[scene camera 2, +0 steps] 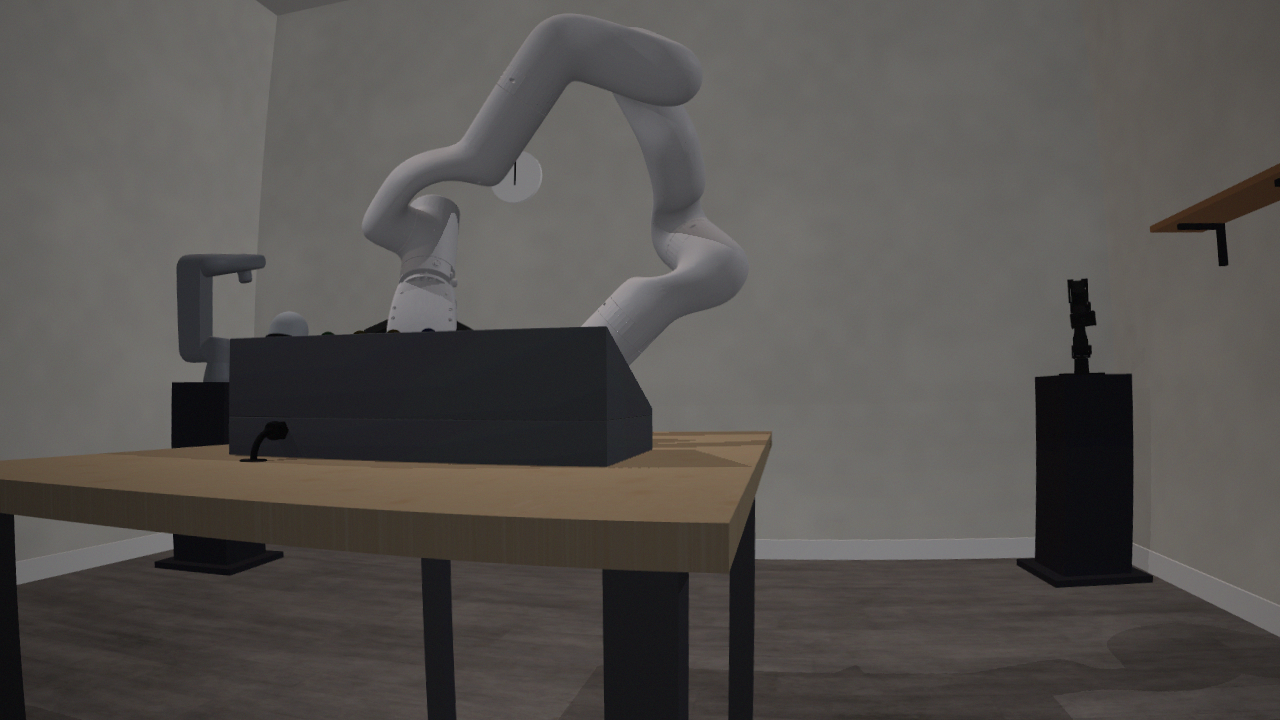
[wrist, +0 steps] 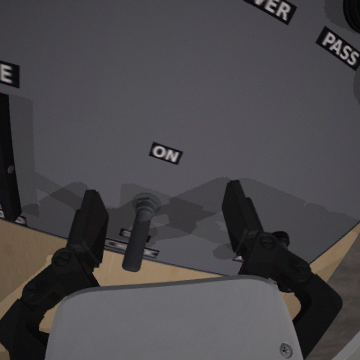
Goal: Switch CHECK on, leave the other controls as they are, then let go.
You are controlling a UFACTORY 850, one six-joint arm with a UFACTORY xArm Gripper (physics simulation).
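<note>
The CHECK toggle switch (wrist: 138,237) is a grey metal lever on the sloping dark console (wrist: 100,115) (scene camera 2: 411,389). In the wrist view its tip points down the picture, away from the ON label (wrist: 166,153) and over the small, partly covered labels near the console's edge. My gripper (wrist: 163,197) is open, one finger on each side of the lever, which stands nearer the left finger; neither finger touches it in the picture. In the scene view the fingertips are hidden behind the console.
A black raised guard (wrist: 9,165) stands left of the lever. The PASS label (wrist: 340,47) and a black-rimmed round part (wrist: 353,14) are at upper right. A pale dome (scene camera 2: 288,324) tops the console, which stands on the wooden table (scene camera 2: 537,492).
</note>
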